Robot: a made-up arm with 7 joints.
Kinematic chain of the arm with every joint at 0, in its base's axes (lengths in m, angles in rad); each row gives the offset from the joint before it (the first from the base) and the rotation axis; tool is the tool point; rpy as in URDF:
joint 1: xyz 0 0 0.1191 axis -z
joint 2: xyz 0 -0.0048 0.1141 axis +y
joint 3: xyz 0 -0.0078 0.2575 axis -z
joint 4: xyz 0 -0.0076 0.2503 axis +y
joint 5: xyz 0 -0.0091 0.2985 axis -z
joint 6: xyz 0 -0.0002 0.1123 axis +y
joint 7: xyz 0 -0.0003 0.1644 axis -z
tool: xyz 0 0 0 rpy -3.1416 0 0
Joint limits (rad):
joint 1: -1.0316..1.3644
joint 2: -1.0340..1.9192
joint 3: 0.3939..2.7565
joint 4: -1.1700..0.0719
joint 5: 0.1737..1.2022
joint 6: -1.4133..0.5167
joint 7: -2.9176..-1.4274
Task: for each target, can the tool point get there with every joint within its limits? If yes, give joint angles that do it. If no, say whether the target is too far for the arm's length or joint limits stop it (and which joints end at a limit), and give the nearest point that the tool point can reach.
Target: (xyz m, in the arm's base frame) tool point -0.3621 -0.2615 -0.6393
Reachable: no: joint limits stop it (at a limit: joint 1, joint 2, joint 3, joint 4, joint 5, joint 6) | nearest point 0.1109 -0.4208 -0.3975 | short by 0.555 m
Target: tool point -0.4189 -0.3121 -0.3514
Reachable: no: joint limits stop it (at a limit: joint 2, joint 3, joint 4, joint 5) | nearest point -0.5669 -0.4224 0.1351 | short by 0.520 m
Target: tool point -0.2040 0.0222 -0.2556
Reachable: no: joint limits stop it (at a limit: joint 1, joint 2, joint 4, joint 5, joint 6) | nearest point 0.0412 0.3856 -0.3524 | short by 0.449 m
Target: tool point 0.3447 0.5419 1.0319
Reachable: yes | joints -0.7299 0.8547 0.6475 -0.3662 0.5427 -0.5909 -1.8491
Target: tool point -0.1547 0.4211 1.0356
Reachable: yes | joints 0.2250 0.1035 0.8843 -1.0311 0.3210 -0.2148 -2.1873
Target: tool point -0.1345 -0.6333 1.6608
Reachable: no: too far | nearest point -0.1430 -0.4092 1.2227 | short by 0.492 m
